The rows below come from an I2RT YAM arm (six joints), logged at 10 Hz.
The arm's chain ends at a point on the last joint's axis. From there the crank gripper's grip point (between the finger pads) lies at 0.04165 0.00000 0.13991 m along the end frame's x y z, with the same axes.
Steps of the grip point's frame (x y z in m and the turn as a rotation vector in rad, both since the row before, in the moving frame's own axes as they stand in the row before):
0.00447, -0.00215, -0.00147, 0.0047, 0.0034, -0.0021
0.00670, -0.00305, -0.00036, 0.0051, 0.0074, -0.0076
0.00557, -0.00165, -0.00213, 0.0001, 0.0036, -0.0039
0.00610, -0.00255, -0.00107, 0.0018, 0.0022, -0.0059
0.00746, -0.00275, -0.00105, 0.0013, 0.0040, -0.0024
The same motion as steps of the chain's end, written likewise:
0.00400, -0.00140, -0.00133, 0.0047, 0.0034, -0.0021
0.00567, -0.00202, -0.00005, 0.0051, 0.0074, -0.0076
0.00507, -0.00147, -0.00198, 0.0001, 0.0036, -0.0039
0.00579, -0.00205, -0.00098, 0.0018, 0.0022, -0.0059
0.00690, -0.00247, -0.00088, 0.0013, 0.0040, -0.0024

